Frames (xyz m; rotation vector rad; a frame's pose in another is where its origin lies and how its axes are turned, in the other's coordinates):
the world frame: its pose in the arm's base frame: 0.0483 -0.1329 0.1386 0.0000 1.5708 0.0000
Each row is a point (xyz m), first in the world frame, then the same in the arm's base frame.
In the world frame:
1: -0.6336 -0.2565 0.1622
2: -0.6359 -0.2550 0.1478
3: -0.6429 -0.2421 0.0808
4: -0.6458 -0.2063 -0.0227
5: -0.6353 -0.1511 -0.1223
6: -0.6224 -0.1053 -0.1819
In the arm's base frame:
1: 0.2105 -0.3894 0.7722
2: 0.1961 -0.3879 0.7745
3: 0.1291 -0.3750 0.7815
4: 0.0256 -0.3392 0.7844
5: -0.0740 -0.2840 0.7739
6: -0.1336 -0.2382 0.7610

